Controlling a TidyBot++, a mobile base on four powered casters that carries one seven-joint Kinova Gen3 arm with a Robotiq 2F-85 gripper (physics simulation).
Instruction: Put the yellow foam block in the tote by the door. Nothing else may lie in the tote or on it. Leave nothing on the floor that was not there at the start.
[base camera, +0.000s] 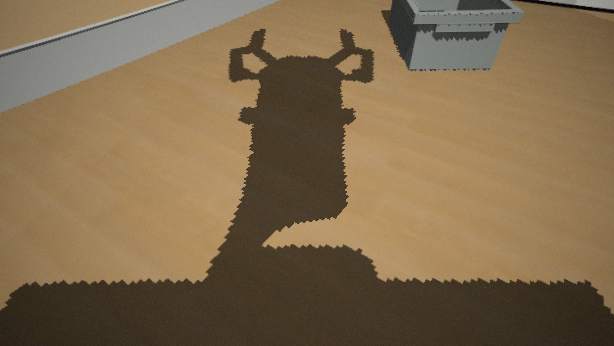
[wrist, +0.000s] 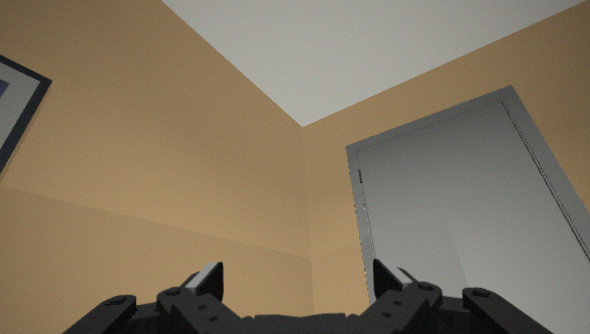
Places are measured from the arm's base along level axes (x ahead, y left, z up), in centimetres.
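Pixels of known places: gripper, between the fingertips: (wrist: 298, 277).
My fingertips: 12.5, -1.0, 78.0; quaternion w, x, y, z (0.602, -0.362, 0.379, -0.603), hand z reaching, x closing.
Behind a point stands the place of what it marks, as x, y, z.
A grey tote (base camera: 452, 47) {82.1, -29.4, -34.7} stands on the floor at the top right of the base camera view; its top is partly cut off by the view's edge, and the visible part of its inside shows no block. The grey door (wrist: 440, 210) {119.1, -73.5, 117.2} is at the right of the wrist view. My gripper (wrist: 298, 277) {12.6, -1.0, 78.0} is open, with no object between its fingers, and points up toward the room's corner. The yellow foam block does not show in either view.
A white skirting board (base camera: 90, 45) {81.2, 43.5, -33.8} runs along the wall at the left. The arm's and base's shadow (base camera: 300, 150) {54.8, 1.4, -39.7} lies across the wooden floor (base camera: 475, 175) {48.8, -24.0, -39.7}. A framed picture (wrist: 31, 112) {49.4, 64.4, 123.7} hangs on the left wall.
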